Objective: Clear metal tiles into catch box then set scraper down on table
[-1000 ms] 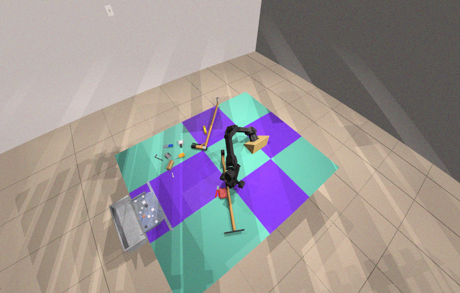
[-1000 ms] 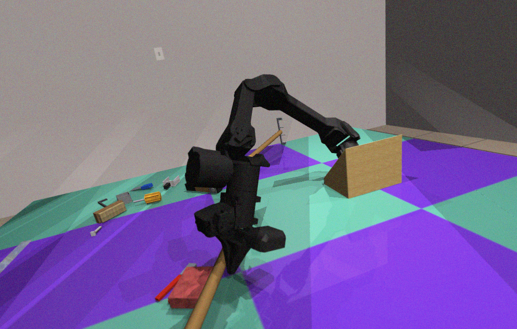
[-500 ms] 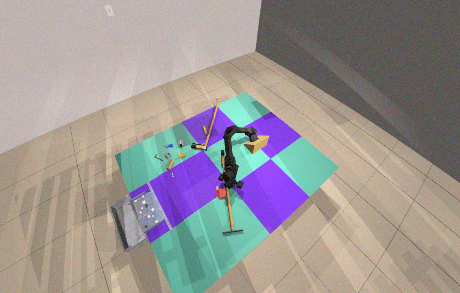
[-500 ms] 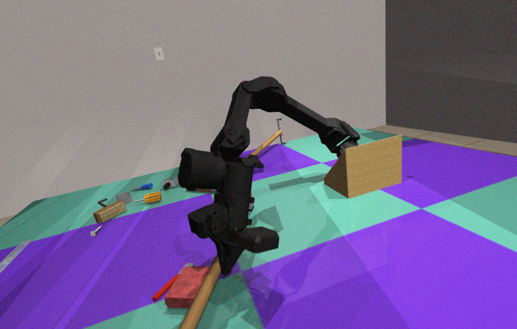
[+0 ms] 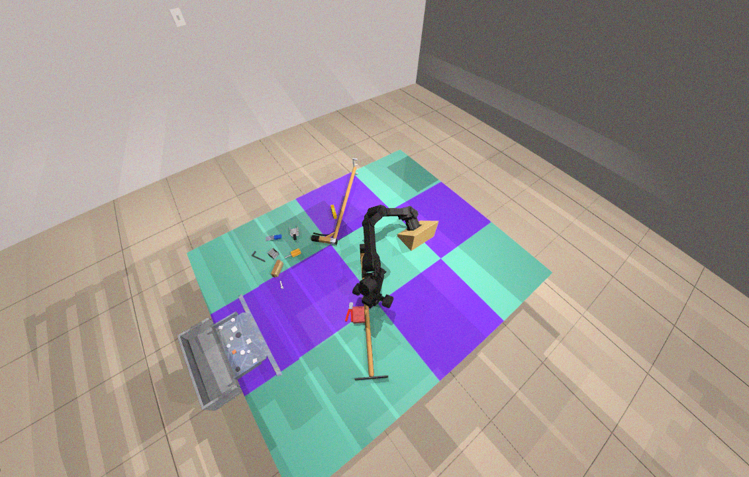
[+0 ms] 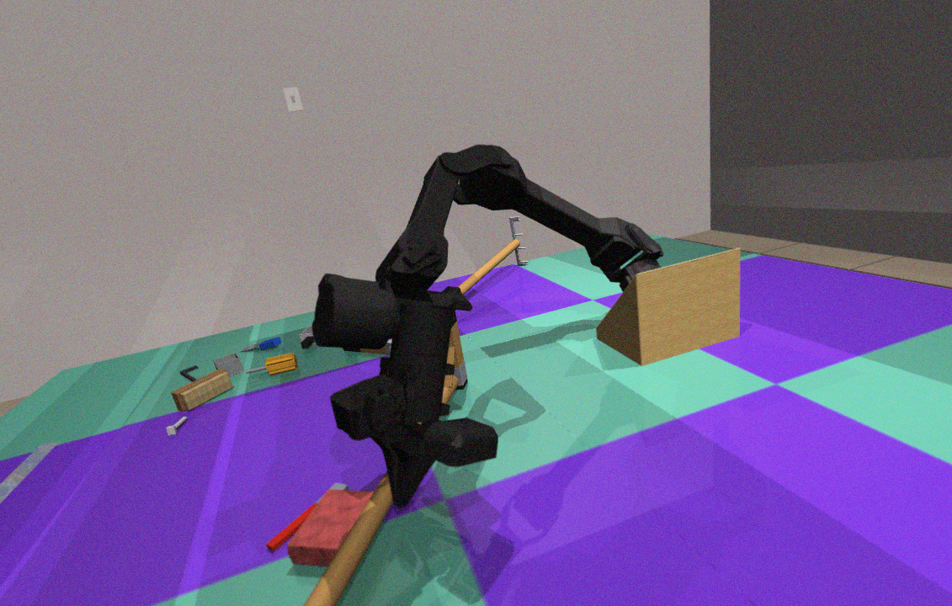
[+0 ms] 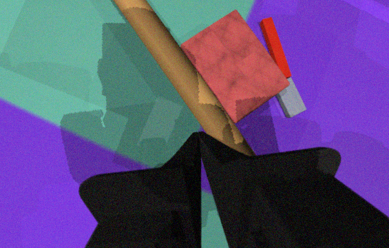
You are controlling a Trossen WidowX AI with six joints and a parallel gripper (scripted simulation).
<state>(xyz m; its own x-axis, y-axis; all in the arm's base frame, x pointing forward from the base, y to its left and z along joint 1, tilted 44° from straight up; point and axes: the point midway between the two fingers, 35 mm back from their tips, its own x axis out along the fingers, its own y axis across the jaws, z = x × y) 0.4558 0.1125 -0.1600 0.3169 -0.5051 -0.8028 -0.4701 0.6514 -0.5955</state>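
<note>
Right now my gripper tip is 50 mm below the long scraper and 20 mm short of it. Round my gripper tip: red block (60 mm ahead, 10 mm to the right); then wooden block (460 mm to the right, 250 mm ahead, 10 mm above); then orange screwdriver (490 mm to the right, 140 mm ahead).
</note>
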